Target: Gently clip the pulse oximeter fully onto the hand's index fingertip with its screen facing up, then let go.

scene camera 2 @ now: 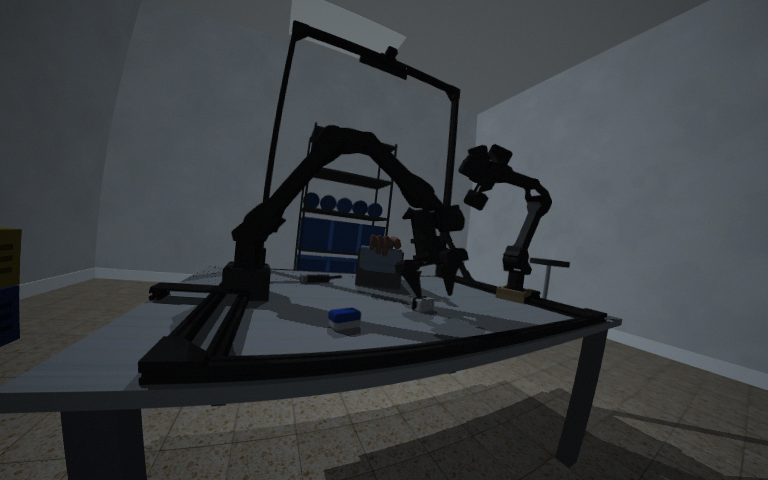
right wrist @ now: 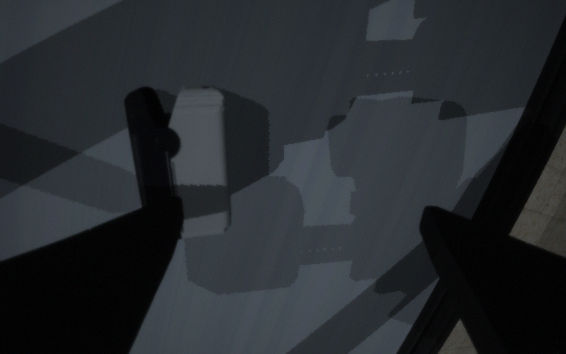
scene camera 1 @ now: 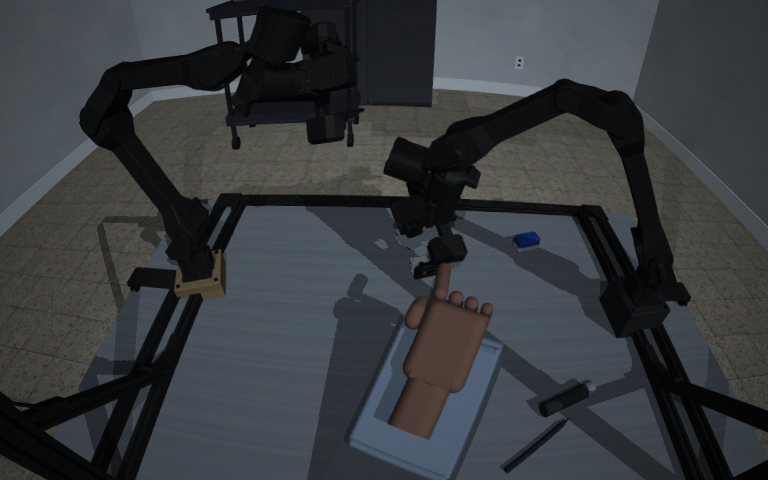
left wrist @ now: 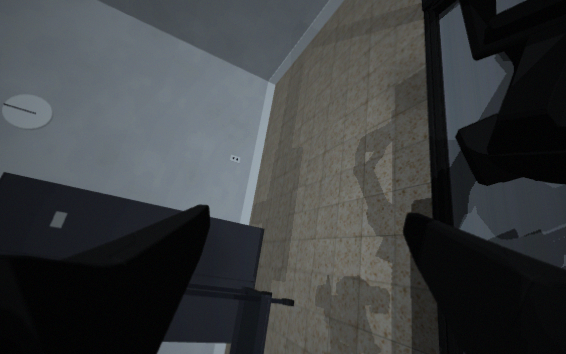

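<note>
The pulse oximeter, with a white half and a black half side by side, rests on the table, apart from the hand. Its screen cannot be made out. The brown hand lies palm-down on a pale blue stand, its index finger extended towards the back of the table. My right gripper is open above the oximeter, pointing down; in the right wrist view one fingertip overlaps the black half's near end, the other is far to the right. My left gripper is open and empty, raised high and away from the oximeter.
The pale blue stand carries the hand. A blue-and-white block lies right of the oximeter in scene camera 1. A dark cylinder and a thin pen lie right of the stand. Black rails edge the table.
</note>
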